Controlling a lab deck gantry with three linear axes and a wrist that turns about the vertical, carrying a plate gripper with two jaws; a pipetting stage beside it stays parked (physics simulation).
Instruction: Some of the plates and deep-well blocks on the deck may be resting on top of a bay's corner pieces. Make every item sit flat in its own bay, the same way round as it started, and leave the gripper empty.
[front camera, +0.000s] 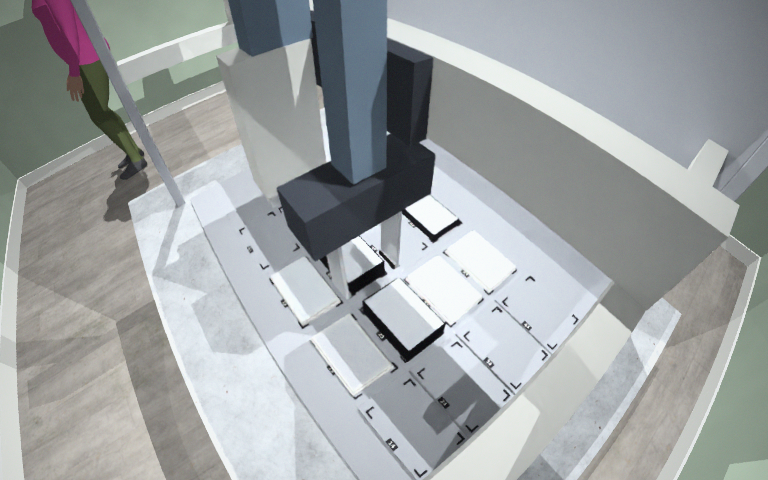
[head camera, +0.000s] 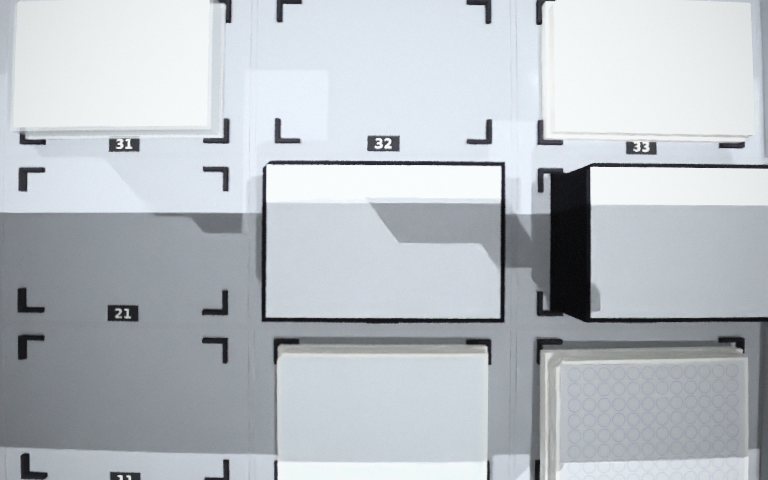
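Pixels of known places: gripper, between the fingertips: (front camera: 366, 274); robot's base, origin of its link: (front camera: 240, 231) (head camera: 29, 471).
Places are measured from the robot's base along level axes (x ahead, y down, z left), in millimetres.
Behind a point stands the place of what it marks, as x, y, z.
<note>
My gripper (front camera: 371, 281) @[358, -160, 105] is open, raised above the deck near bays 22 and 23, with nothing between its jaws. A black deep-well block (front camera: 362, 259) @[262, -42, 161] (head camera: 384, 260) @[229, -42, 140] sits square over bay 22, hiding its corners. Another black block (front camera: 403, 318) @[405, -44, 142] (head camera: 673, 254) @[379, -43, 144] is at bay 23; its base stands clear to the right of the left corner pieces, and its right end is outside the head view. White plates stand at bay 12 (front camera: 303, 287) @[229, -14, 43] (head camera: 382, 404) @[228, -14, 54], bay 13 (front camera: 353, 352) @[394, -17, 43] (head camera: 651, 407) @[388, -17, 52], bay 33 (front camera: 444, 287) @[394, -14, 255] (head camera: 651, 67) @[389, -14, 255] and bay 31 (head camera: 113, 65) @[66, -14, 255].
Farther back are a white plate (front camera: 481, 259) @[395, -14, 360] at bay 43 and a black-based plate (front camera: 433, 213) @[241, -14, 368] at bay 42. The gripper body hides part of the back left deck. A pale column (front camera: 274, 118) @[255, -386, 63] and a long grey panel (front camera: 543, 186) stand by the deck. A person (front camera: 99, 90) stands behind left.
</note>
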